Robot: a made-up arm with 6 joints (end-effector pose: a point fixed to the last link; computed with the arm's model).
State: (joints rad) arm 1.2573 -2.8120 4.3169 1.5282 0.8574 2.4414
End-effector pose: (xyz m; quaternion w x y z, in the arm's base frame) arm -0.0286 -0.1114 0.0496 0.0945 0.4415 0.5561 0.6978
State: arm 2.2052 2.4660 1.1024 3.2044 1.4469 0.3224
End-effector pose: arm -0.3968 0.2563 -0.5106 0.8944 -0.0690 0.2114 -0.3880
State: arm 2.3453 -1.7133 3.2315 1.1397 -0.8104 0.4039
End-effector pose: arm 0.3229 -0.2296 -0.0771 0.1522 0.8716 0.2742 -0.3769
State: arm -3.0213 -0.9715 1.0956 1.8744 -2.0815 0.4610
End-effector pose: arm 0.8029 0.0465 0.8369 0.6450 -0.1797 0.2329 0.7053
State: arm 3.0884 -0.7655 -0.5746 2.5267 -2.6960 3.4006
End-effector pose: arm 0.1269 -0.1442 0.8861 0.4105 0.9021 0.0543 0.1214
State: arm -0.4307 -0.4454 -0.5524 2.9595 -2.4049 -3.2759
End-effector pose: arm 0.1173 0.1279 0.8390 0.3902 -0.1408 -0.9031 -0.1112
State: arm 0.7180 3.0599 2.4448 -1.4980 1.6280 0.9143
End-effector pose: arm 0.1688 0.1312 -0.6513 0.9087 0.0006 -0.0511 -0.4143
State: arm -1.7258 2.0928 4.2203 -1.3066 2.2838 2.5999
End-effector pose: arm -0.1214 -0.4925 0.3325 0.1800 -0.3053 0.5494 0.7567
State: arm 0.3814 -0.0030 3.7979 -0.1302 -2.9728 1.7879
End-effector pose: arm -0.1854 -0.2538 0.7254 0.5747 -0.6927 -0.3773 -0.2179
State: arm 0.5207 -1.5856 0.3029 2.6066 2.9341 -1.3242
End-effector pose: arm -0.7647 -0.2719 0.5512 0.2207 -0.7942 -0.0491 0.5640
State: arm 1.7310 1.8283 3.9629 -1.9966 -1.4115 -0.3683
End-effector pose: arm -0.1574 0.5388 0.4782 0.3001 0.0188 0.0801 -0.9503
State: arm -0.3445 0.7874 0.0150 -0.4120 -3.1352 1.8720
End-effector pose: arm 0.5303 -0.3538 0.4510 0.0076 -0.4017 -0.3220 -0.8573
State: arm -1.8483 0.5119 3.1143 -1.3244 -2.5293 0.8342
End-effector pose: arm -0.0705 -0.0979 1.1269 0.5432 -0.6057 0.5335 -0.2310
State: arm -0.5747 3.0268 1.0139 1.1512 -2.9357 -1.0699
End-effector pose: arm 0.0244 -0.0974 -0.6820 0.4394 0.6327 -0.5239 0.3635
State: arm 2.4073 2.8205 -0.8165 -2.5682 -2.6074 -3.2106
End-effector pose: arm -0.0638 -0.1325 -0.0701 0.3061 -0.3289 0.4601 0.7658
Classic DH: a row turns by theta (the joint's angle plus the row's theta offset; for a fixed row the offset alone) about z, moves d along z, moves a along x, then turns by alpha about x. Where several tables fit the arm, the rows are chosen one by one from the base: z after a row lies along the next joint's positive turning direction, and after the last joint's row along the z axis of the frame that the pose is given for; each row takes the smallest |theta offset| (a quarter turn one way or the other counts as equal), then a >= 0, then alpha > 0; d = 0 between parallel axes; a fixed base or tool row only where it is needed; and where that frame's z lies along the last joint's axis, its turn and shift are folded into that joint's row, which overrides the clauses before.
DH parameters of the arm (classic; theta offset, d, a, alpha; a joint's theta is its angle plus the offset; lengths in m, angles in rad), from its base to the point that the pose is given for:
joint 1: 0 0.285 0 -1.5708
joint 2: -1.5708 0 0.618 3.1416
joint 3: 0 0 0 -1.5708
joint 4: 0 -0.318 0 1.5708
joint 5: 0 0.168 0 -1.5708
joint 6: 1.5708 0 0 1.5708
tool (fixed): -1.5708 0 0 0

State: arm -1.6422 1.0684 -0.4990 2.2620 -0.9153 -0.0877
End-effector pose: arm 0.0589 -0.6781 0.2650 0.3184 -0.2756 0.9052 0.0571
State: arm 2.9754 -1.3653 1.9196 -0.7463 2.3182 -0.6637
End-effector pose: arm 0.9435 -0.0332 0.4786 0.3381 -0.2392 0.0007 0.9102
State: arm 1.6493 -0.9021 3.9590 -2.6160 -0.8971 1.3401
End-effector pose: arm -0.1040 -0.5309 0.3412 0.4840 0.2011 0.7217 0.4521
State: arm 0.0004 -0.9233 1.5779 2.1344 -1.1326 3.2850
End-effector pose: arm -0.8328 0.0894 0.7339 0.1861 -0.3884 0.8691 -0.2434
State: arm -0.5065 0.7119 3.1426 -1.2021 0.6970 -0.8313
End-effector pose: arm 0.2024 -0.1815 1.0792 0.0442 0.1810 -0.6464 0.7399
